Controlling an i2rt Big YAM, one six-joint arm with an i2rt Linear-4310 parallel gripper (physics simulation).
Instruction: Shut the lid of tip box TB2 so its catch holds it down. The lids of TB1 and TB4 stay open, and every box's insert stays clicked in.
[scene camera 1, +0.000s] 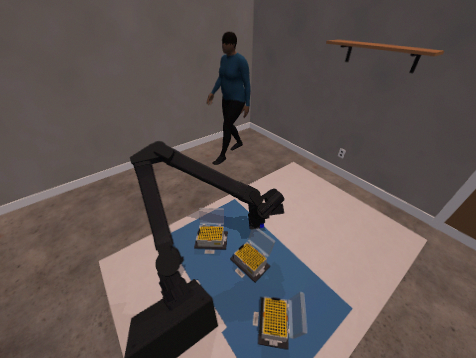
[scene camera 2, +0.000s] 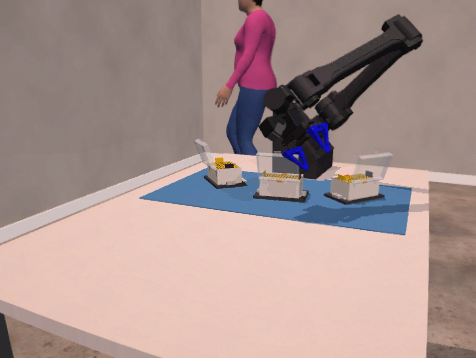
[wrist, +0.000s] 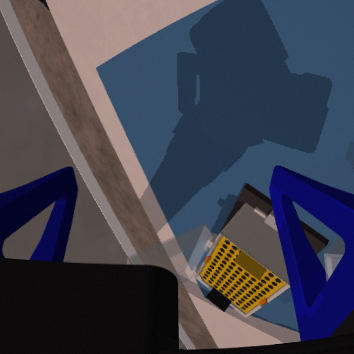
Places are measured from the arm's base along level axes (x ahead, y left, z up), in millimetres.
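Where they show: gripper, fingertip midpoint: (scene camera 1: 250, 213) (scene camera 2: 317, 161) (wrist: 173, 176); arm's base, link origin: (scene camera 1: 178, 297).
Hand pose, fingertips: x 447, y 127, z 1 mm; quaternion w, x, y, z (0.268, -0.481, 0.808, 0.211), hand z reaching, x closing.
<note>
Things, the pixels of their centre, and the offset from my fingertips. Level surfaces: height alone.
- left box, body centre: (wrist: 254, 270) (scene camera 2: 352, 185) (scene camera 1: 210, 238) 192 mm back, 75 mm left, 108 mm down
- middle box, body centre: (scene camera 2: 282, 184) (scene camera 1: 248, 260) 129 mm back, 132 mm right, 108 mm down
- front box, body centre: (scene camera 2: 227, 172) (scene camera 1: 271, 318) 216 mm back, 355 mm right, 108 mm down
- blue mat, surface height: 141 mm down
- pale table, surface height: 144 mm down
Three tip boxes with yellow inserts stand with clear lids raised: a left box (scene camera 1: 211, 234) (scene camera 2: 356, 191) with its lid (scene camera 1: 211, 216) (scene camera 2: 376, 165), a middle box (scene camera 1: 250, 258) (scene camera 2: 281, 188) with its lid (scene camera 1: 263, 242) (scene camera 2: 266, 167), and a front box (scene camera 1: 275, 317) (scene camera 2: 225, 176) with its lid (scene camera 1: 299, 315) (scene camera 2: 202, 150). Sides are as in scene camera 1. Their labels are unreadable, so I cannot tell which is TB2. One box (wrist: 243, 275), apparently the left one, shows in the wrist view, partly behind a finger. My gripper (scene camera 2: 317, 159) (wrist: 173, 176) is open and empty, above table height, touching no box.
The boxes stand on a blue mat (scene camera 1: 310, 295) (scene camera 2: 185, 195) (wrist: 135, 85) on a pale table (scene camera 1: 370, 240) (scene camera 2: 215, 280) (wrist: 75, 37). The arm's shadow lies on the mat. One person (scene camera 1: 234, 80) (scene camera 2: 255, 55) shows beyond the table in each scene view. A wall shelf (scene camera 1: 385, 47) is high up.
</note>
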